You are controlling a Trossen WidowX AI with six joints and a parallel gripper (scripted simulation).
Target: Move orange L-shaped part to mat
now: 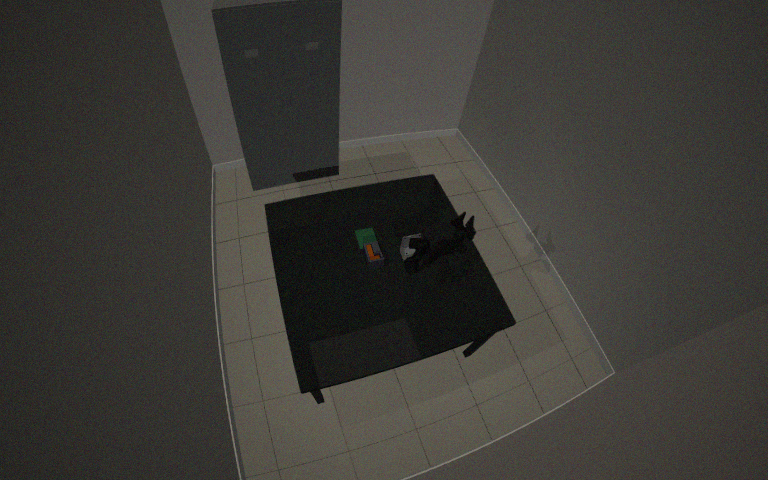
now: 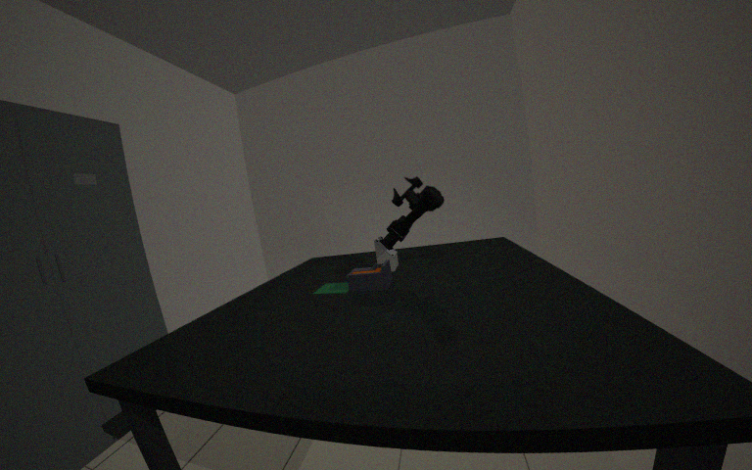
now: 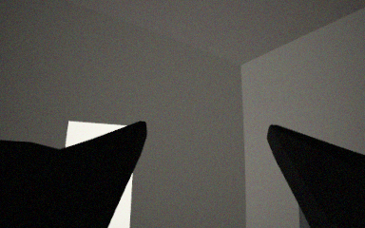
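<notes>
My gripper tip is now 510 mm short of the orange L-shaped part, 20 mm to the left of it and 360 mm above it. The rest, counted from my gripper tip: green mat 520 mm ahead, 190 mm to the right, 420 mm below.
</notes>
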